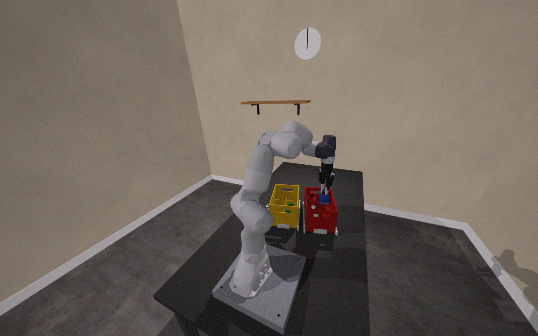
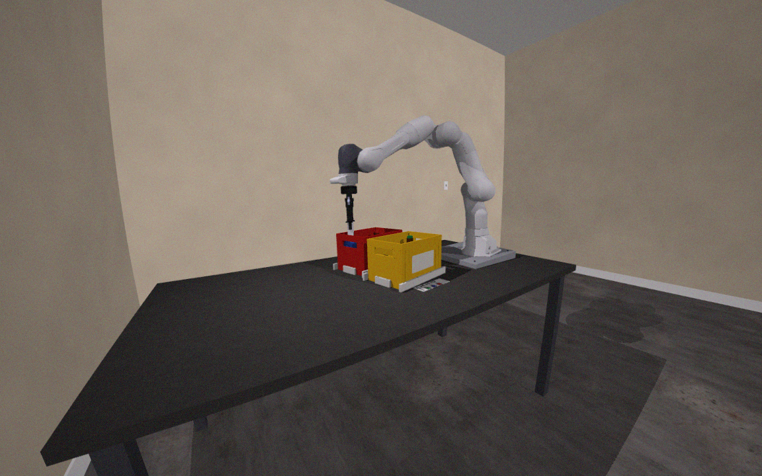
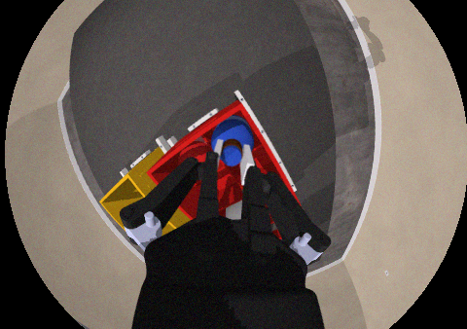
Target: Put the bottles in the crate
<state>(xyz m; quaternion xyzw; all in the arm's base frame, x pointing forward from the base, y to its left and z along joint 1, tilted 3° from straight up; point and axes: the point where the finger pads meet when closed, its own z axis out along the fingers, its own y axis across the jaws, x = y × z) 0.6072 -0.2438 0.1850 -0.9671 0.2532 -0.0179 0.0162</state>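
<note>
Right now the blue-labelled bottle is 80 mm below my hand. From my hand the other things lie so: green-labelled bottle (210 mm behind, 190 mm to the left, 110 mm below); then white-capped bottle (190 mm behind, 40 mm to the left, 110 mm below); then red crate (90 mm behind, 20 mm to the left, 110 mm below).
</note>
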